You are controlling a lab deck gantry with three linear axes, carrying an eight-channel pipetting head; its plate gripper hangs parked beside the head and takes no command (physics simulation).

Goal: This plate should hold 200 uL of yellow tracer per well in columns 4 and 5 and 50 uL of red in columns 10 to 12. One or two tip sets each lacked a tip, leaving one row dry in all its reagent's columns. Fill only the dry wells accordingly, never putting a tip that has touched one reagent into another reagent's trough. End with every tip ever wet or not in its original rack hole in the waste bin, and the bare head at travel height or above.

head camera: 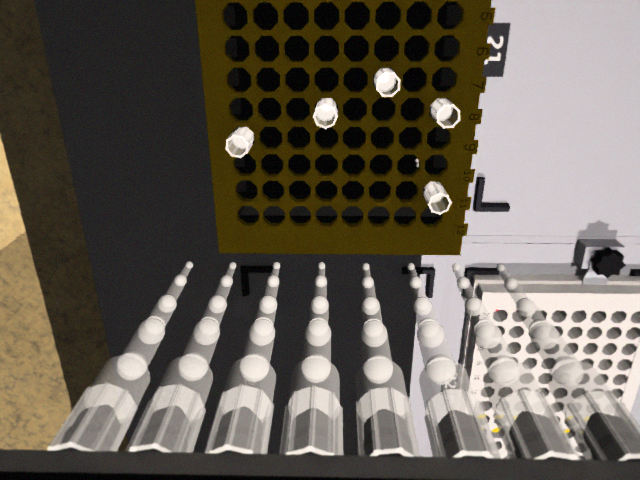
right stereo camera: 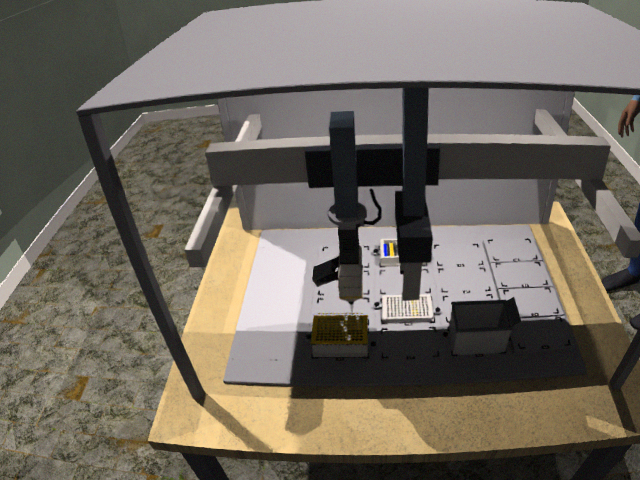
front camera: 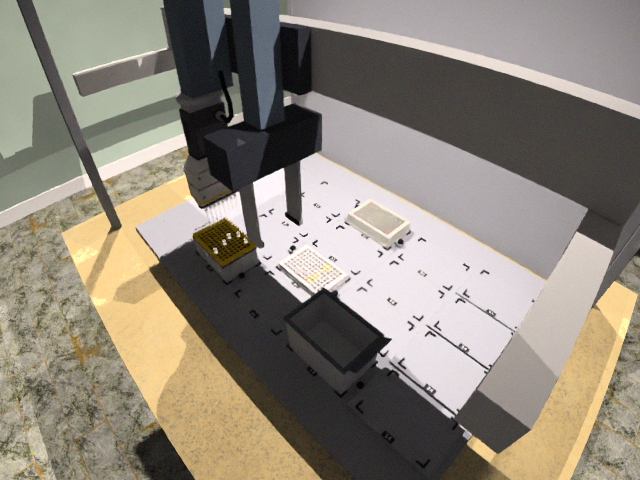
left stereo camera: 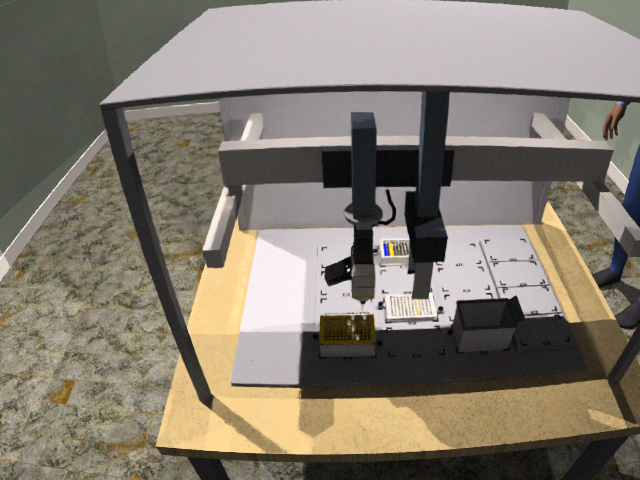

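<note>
The pipetting head (front camera: 206, 180) (left stereo camera: 363, 281) (right stereo camera: 350, 281) carries eight clear tips (front camera: 221, 206) (head camera: 315, 369); no coloured liquid shows in them. They hang near the tip rack (front camera: 237, 267) (head camera: 336, 242) (left stereo camera: 347, 350) (right stereo camera: 339, 350), past its row-12 edge in the head view. Several scattered tips stand in the rack. The white plate (front camera: 312, 268) (left stereo camera: 410, 307) (right stereo camera: 406, 308) shows yellow wells; its dry row cannot be made out. The trough holder (front camera: 392, 237) (left stereo camera: 395, 261) (right stereo camera: 388, 261) shows blue and yellow, partly hidden in the stereo views. My parked gripper (front camera: 275, 232) has its fingers apart, with nothing between them.
The grey waste bin (front camera: 330, 361) (left stereo camera: 484, 338) (right stereo camera: 479, 341) stands to the right of the plate, near the deck's front. A dark frame post (front camera: 72, 124) (left stereo camera: 155, 253) (right stereo camera: 142, 253) rises at the left. A person (left stereo camera: 628, 180) stands beyond the table's right side.
</note>
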